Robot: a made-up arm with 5 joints. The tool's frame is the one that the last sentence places.
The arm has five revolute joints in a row. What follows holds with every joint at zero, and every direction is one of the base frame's. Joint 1 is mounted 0.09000 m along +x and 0.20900 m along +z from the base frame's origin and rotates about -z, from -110.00 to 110.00 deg. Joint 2 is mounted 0.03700 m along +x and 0.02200 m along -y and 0.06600 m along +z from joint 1 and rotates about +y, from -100.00 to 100.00 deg. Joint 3 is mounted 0.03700 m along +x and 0.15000 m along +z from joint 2 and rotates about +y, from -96.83 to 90.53 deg. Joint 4 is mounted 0.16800 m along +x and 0.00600 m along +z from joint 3 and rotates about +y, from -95.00 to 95.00 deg. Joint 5 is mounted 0.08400 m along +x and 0.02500 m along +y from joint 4 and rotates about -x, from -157.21 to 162.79 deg. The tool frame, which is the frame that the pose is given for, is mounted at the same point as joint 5; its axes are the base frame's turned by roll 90.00, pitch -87.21 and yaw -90.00 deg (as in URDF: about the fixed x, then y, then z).
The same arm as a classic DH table. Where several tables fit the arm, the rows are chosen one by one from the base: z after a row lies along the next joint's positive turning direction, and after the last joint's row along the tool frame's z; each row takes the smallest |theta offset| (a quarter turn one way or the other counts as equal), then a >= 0, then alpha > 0; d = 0 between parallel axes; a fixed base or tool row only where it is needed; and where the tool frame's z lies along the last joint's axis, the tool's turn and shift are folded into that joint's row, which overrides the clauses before.
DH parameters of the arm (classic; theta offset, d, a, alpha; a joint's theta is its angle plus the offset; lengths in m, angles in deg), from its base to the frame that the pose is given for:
base (fixed): 0 0 0.09 180
joint 1: 0 -0.275 0.037 90
joint 2: -76.14 0 0.1545 0
joint 3: 74.1 0 0.1681 0
joint 4: -87.95 0.003 0 90
joint 5: -2.79 -0.084 0 0
Joint limits (deg, base to tool): -110..110 -100..100 -96.83..90.53 -95..95 -157.21..162.79

